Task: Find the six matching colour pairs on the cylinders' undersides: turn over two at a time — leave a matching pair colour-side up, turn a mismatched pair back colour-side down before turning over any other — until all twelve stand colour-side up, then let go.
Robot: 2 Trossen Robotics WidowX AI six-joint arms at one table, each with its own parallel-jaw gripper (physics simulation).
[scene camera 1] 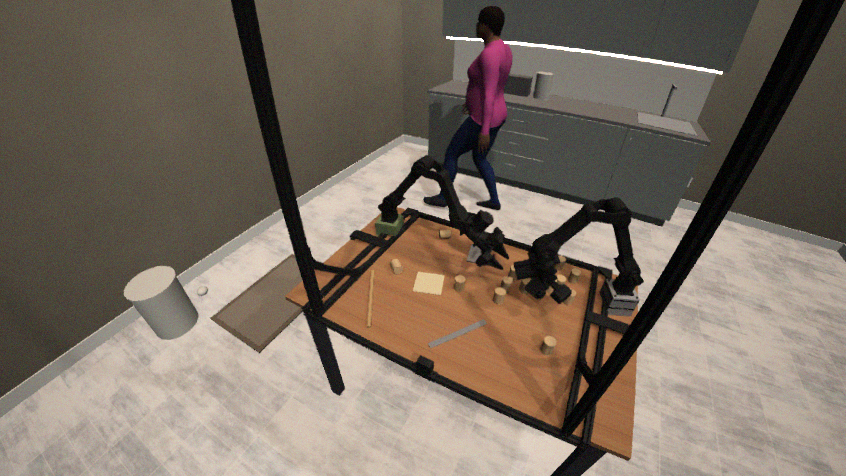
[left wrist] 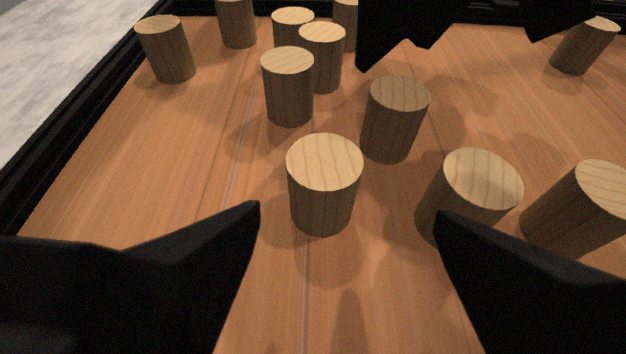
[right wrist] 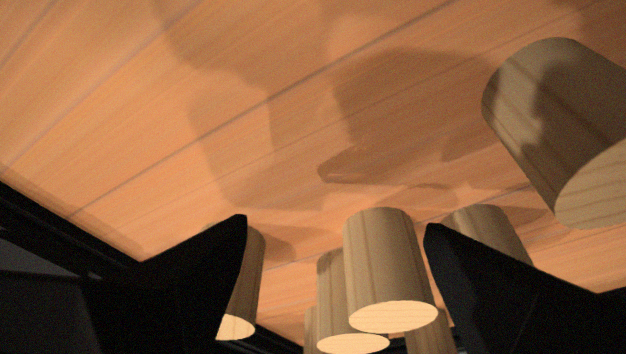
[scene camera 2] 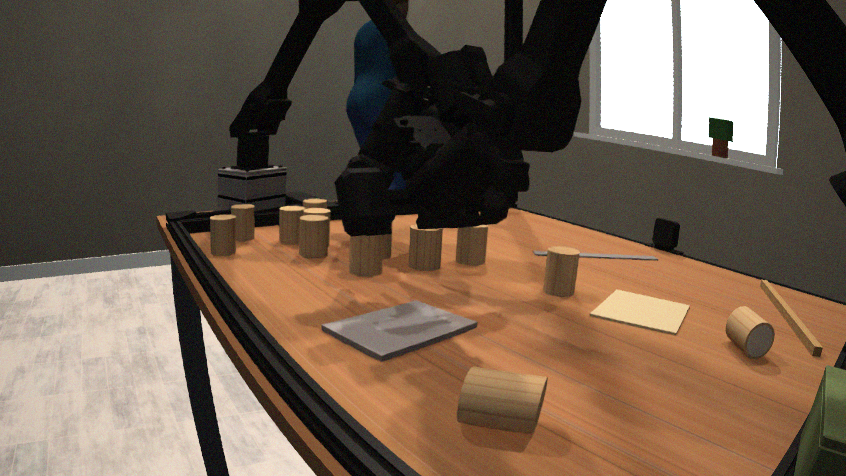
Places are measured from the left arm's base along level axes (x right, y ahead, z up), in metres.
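Pixels of known places: left gripper, fingertip midpoint: [scene camera 1: 505, 263] [left wrist: 347, 216] [scene camera 2: 390, 227]; right gripper, fingertip midpoint: [scene camera 1: 548, 291] [left wrist: 378, 52] [right wrist: 337, 229]; left arm's base at its link origin: [scene camera 1: 389, 218]; right arm's base at its link origin: [scene camera 1: 622, 288] [scene camera 2: 251, 168].
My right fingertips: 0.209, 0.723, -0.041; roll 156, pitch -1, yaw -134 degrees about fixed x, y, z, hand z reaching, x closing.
Observation:
For each thing: its top centre in the pictures, then the offset to it from my right fingertips, as dx, dy, dz.
- upright cylinder at its top centre: [left wrist: 324, 159] [scene camera 2: 366, 231] -0.077, -0.135, +0.018
- grey plate at its top centre: [scene camera 2: 400, 324] [scene camera 1: 478, 253] -0.172, -0.297, -0.026
- yellow sheet at its top centre: [scene camera 2: 644, 309] [scene camera 1: 428, 282] +0.061, -0.449, -0.029
- wooden stick at its top centre: [scene camera 2: 786, 307] [scene camera 1: 371, 295] +0.202, -0.632, -0.021
- grey metal strip at its top centre: [scene camera 2: 599, 255] [scene camera 1: 458, 333] +0.260, -0.285, -0.030
Several wooden cylinders stand upright with plain wood tops, among them one [scene camera 1: 460, 283] [scene camera 2: 560, 272] beside the yellow sheet and one [scene camera 1: 548, 345] alone nearer the front in scene camera 1. Two lie on their sides: one [scene camera 1: 444, 234] [scene camera 2: 502, 399] near the grey plate, and one [scene camera 1: 396, 266] [scene camera 2: 748, 331] near the stick, its grey end face showing. My left gripper [scene camera 1: 504, 261] [left wrist: 347, 216] is open and empty above the table; an upright cylinder [left wrist: 322, 205] stands ahead of its fingers. My right gripper [scene camera 1: 549, 293] [right wrist: 337, 229] is open and empty near the cylinder group; the left arm mostly hides it in scene camera 2.
A grey plate [scene camera 1: 473, 253] [scene camera 2: 399, 330], a yellow sheet [scene camera 1: 428, 282] [scene camera 2: 640, 310], a wooden stick [scene camera 1: 370, 298] [scene camera 2: 789, 316] and a grey metal strip [scene camera 1: 457, 333] [scene camera 2: 621, 256] lie on the table. A black frame edges the table. A person [scene camera 1: 488, 82] is behind it.

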